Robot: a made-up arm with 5 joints.
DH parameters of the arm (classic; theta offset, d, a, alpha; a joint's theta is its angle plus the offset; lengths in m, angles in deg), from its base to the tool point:
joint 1: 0 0.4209 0 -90
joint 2: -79.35 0 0.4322 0
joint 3: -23.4 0 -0.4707 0
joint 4: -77.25 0 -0.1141 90
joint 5: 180 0.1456 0 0
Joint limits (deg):
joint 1: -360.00..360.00
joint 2: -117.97..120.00
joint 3: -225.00..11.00
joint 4: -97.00..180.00
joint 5: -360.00..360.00
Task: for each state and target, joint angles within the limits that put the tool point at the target. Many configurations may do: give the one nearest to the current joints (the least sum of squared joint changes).
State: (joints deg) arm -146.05 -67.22 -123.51 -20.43 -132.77
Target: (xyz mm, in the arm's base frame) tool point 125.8 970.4 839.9
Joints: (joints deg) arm -97.39 -81.87 -140.16 -7.28 -132.77
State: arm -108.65 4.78 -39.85 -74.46 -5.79
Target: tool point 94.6 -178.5 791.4
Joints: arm -62.08 -38.38 -14.35 -97.00 -5.79
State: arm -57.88 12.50 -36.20 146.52 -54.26
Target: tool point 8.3 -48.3 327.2
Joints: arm -80.25 28.61 -10.50 122.55 -54.26
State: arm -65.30 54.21 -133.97 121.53 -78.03
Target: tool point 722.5 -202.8 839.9
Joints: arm -15.68 31.17 -142.88 126.16 -78.03
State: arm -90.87 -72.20 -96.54 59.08 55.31
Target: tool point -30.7 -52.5 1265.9
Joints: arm -120.32 -53.08 -89.64 58.91 55.31
